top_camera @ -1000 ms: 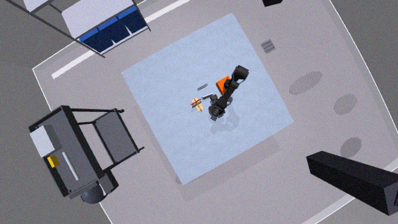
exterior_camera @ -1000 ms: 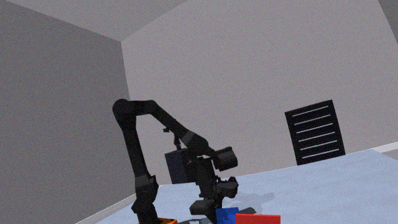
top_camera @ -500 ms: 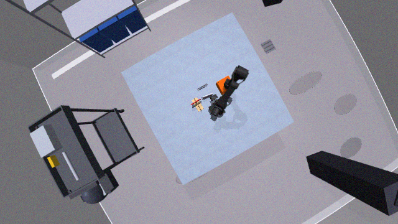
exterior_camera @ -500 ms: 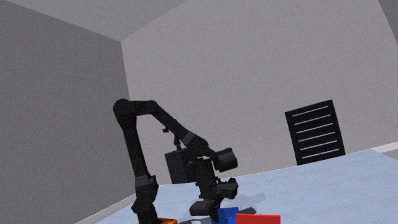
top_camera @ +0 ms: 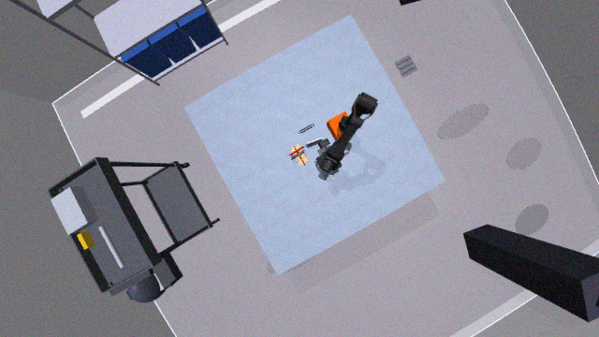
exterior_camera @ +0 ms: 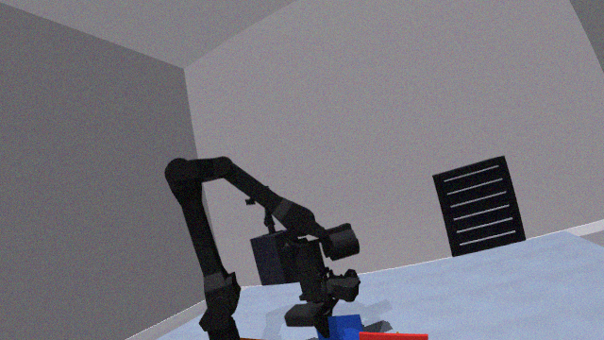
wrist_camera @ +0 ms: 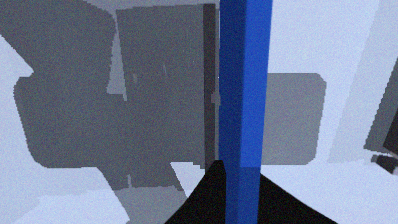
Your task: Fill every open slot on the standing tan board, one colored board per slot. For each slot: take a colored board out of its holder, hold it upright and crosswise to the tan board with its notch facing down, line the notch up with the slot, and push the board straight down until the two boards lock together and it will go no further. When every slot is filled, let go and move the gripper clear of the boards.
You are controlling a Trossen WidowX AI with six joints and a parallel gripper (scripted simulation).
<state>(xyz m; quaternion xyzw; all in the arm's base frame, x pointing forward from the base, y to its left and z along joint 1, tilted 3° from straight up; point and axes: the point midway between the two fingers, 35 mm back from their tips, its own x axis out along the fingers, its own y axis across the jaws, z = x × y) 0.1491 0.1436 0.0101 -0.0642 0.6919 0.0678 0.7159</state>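
Right now my gripper tip is 180 mm short of the red board, 80 mm to the left of it and 20 mm below it. Also, from my gripper tip: blue board 30 mm ahead, 10 mm to the left; then tan board 170 mm ahead, 60 mm to the right, 10 mm below.
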